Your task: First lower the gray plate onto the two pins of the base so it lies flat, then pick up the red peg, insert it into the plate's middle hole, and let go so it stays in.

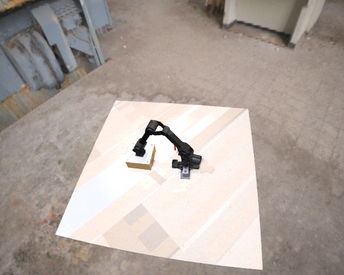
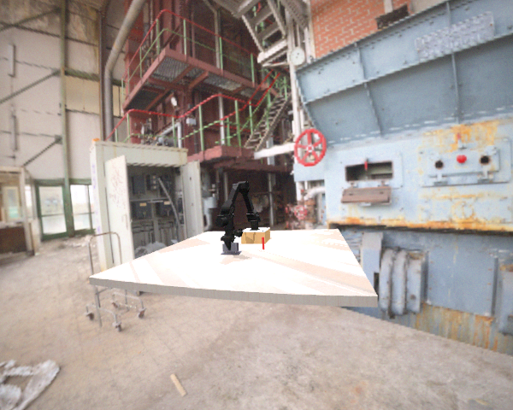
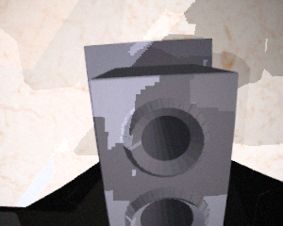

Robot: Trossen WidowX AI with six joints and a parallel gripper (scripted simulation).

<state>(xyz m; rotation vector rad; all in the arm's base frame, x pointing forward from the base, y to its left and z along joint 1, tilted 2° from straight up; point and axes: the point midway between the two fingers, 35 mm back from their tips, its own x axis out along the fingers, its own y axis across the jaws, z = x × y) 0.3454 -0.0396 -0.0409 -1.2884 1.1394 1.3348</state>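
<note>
The gray plate is 3 cm above my gripper tip. Also, from my gripper tip: red peg (12 cm behind, 18 cm to the left, 1 cm above); then gray base (2 cm below).
</note>
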